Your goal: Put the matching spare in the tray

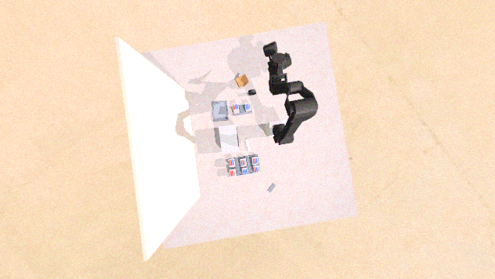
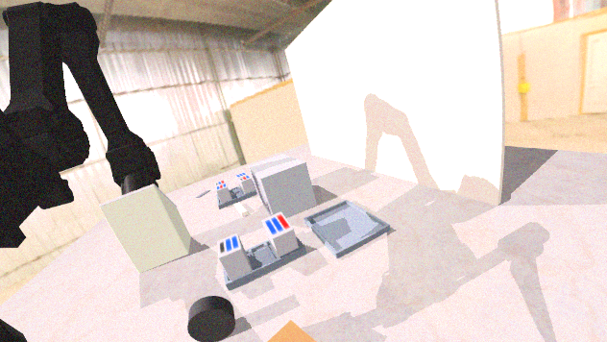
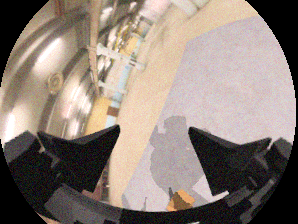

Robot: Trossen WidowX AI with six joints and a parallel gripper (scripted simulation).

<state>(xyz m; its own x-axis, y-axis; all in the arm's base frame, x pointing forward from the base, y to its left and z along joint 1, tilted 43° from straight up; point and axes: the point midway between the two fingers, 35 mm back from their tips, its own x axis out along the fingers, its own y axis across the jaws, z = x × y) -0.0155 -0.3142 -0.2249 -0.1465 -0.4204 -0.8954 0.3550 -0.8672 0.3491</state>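
My gripper tip is 580 mm to the right of the white spare cube, 330 mm short of it and 110 mm above it. Also, from my gripper tip: big white block 440 mm to the left, 310 mm ahead, 110 mm below; dark cylinder 150 mm to the left, 130 mm below, 130 mm ahead; flat grey tray 360 mm ahead, 240 mm to the left, 150 mm below.
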